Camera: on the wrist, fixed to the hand. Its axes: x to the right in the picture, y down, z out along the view.
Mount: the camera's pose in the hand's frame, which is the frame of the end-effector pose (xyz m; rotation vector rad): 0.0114 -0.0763 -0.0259 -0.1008 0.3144 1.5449
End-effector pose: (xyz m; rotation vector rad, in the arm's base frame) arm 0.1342 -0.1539 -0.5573 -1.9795 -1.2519 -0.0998
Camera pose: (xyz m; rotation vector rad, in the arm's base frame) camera 0.0876 -0.1458 -0.4911 -2.3528 0.6543 0.2863
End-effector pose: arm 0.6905 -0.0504 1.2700 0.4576 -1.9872 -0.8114
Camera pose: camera 0.7067 -0.1211 1.2331 -0.9083 -1.3892 0.1685
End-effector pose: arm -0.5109 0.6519 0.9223 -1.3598 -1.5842 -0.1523
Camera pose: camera -0.5553 0.6154 0.9800 -2.1256 0.0074 0.4771
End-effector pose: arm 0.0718 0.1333 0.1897 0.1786 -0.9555 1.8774
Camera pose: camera 0.1355 0.1748 0.2188 1.0249 0.8524 -2.5486
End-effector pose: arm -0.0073 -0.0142 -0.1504 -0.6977 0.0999 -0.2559
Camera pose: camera -0.0161 -0.0895 -0.1209 -0.5095 0.9025 1.1329
